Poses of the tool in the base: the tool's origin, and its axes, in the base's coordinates. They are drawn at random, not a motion.
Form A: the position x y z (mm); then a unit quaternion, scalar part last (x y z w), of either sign.
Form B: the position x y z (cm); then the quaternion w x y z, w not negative. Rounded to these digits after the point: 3 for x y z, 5 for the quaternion.
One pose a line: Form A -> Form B
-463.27 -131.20 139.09 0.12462 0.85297 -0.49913 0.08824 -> -46.327 -13.120 13.909 0.08824 0.12462 0.85297 -0.49913
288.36 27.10 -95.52 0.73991 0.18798 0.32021 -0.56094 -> 28.836 2.710 -9.552 0.56094 -0.73991 -0.18798 -0.32021
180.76 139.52 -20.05 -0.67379 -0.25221 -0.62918 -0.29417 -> 18.076 13.952 -2.005 0.29417 0.67379 0.25221 0.62918
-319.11 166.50 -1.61 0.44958 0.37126 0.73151 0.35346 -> -31.911 16.650 -0.161 0.35346 0.44958 0.37126 0.73151
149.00 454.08 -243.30 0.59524 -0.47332 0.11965 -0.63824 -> 14.900 45.408 -24.330 0.63824 -0.59524 0.47332 -0.11965
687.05 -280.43 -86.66 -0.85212 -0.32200 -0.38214 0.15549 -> 68.705 -28.043 -8.666 0.15549 -0.85212 -0.32200 -0.38214
